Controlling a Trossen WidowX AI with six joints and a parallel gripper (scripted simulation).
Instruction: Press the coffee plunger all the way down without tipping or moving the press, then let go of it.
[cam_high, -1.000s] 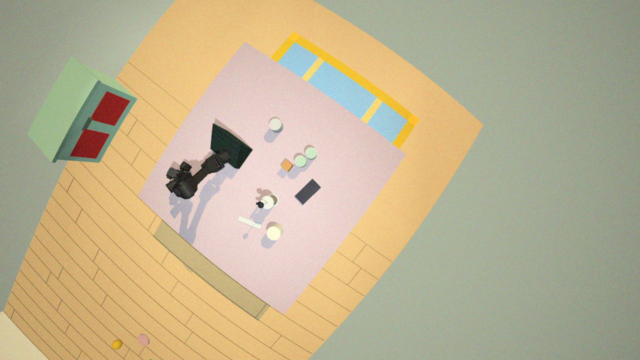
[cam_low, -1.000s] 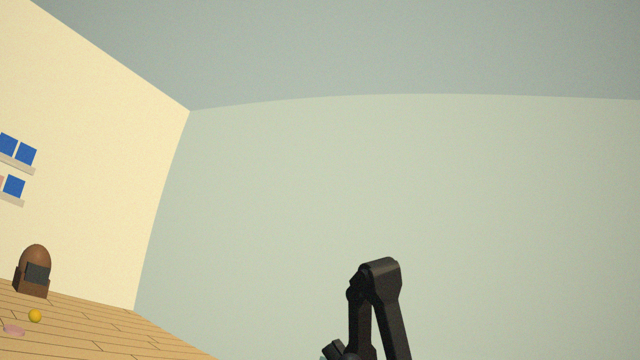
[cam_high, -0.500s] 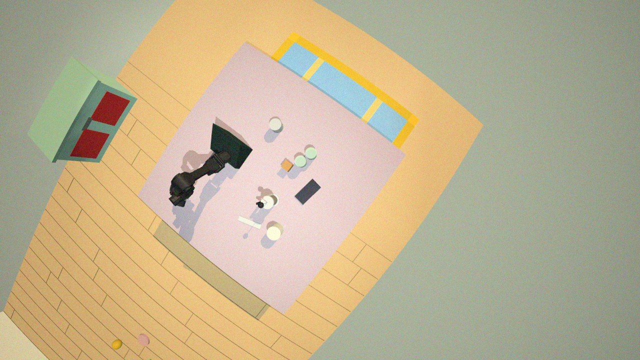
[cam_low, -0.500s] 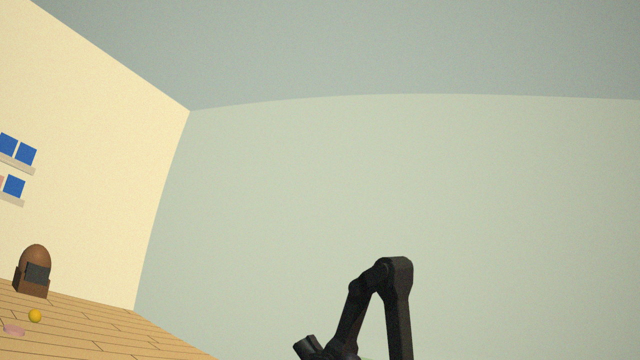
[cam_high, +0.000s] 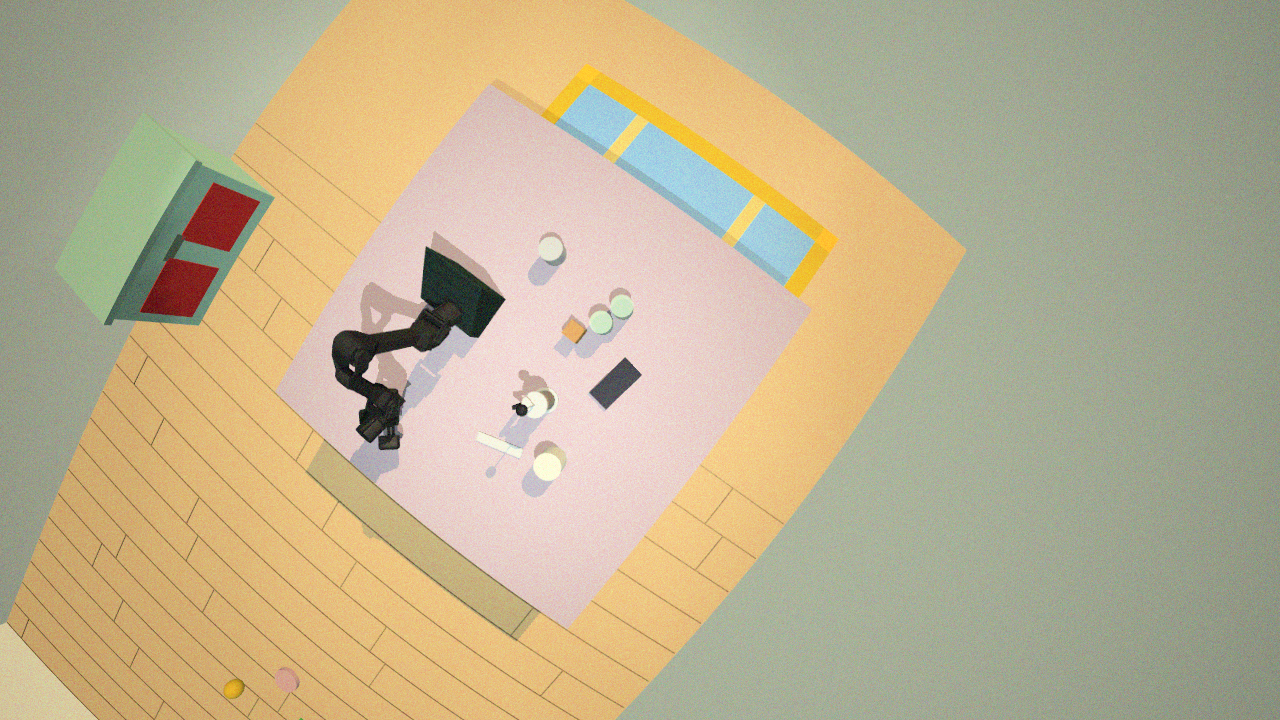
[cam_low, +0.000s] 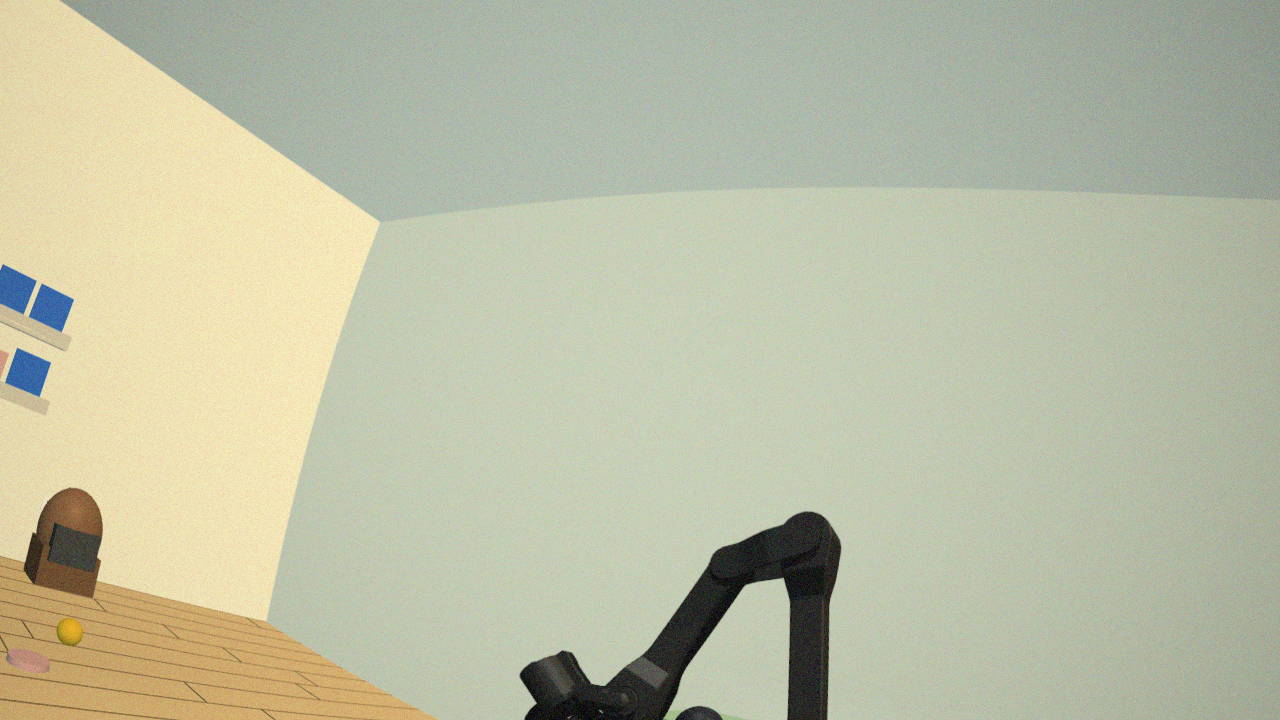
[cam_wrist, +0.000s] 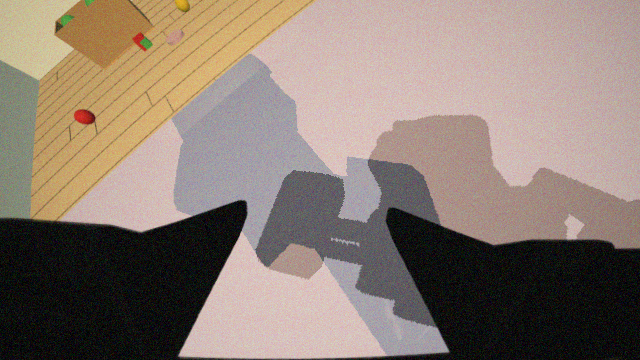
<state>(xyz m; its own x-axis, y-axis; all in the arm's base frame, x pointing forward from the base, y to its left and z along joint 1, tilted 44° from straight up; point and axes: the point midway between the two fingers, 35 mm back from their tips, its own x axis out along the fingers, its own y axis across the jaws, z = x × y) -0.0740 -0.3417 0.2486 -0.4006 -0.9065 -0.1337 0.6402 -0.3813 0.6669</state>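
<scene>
My gripper tip is 410 mm short of the coffee press, 310 mm to the right of it and 110 mm below it. The rest, counted from my gripper tip: orange cube (410 mm ahead, 550 mm to the left, 10 mm above).
</scene>
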